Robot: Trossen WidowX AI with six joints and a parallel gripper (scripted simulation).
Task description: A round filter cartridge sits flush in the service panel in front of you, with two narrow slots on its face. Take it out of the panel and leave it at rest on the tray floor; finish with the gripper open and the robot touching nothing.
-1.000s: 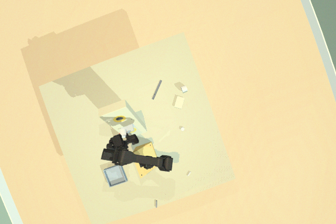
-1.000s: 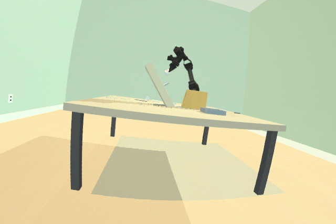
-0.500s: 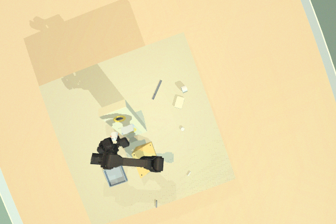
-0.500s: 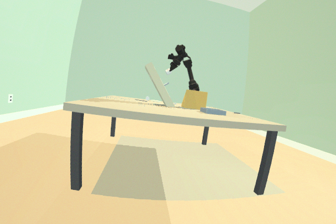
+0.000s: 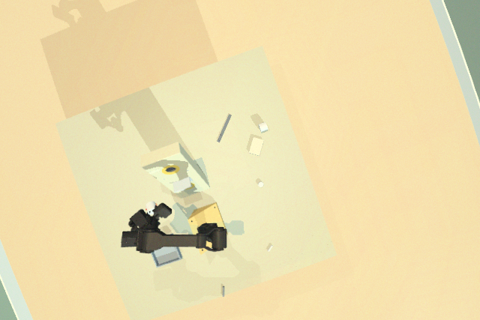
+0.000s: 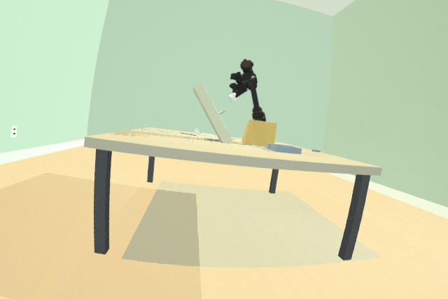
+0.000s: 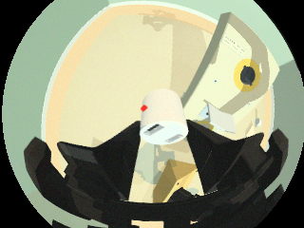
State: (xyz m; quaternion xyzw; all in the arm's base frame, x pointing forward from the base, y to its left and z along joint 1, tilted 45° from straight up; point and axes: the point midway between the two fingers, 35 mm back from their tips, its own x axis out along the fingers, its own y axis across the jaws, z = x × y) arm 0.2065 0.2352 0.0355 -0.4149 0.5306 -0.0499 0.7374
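Right now the blue-grey tray is 30 cm behind my gripper tip, 27 cm below it and 13 cm to the left of it. From my gripper tip the other things lie so: cream tile: 56 cm to the right, 27 cm below, 11 cm ahead; service panel: 14 cm to the right, 11 cm ahead, 9 cm below; round filter cartridge: right at my gripper tip.
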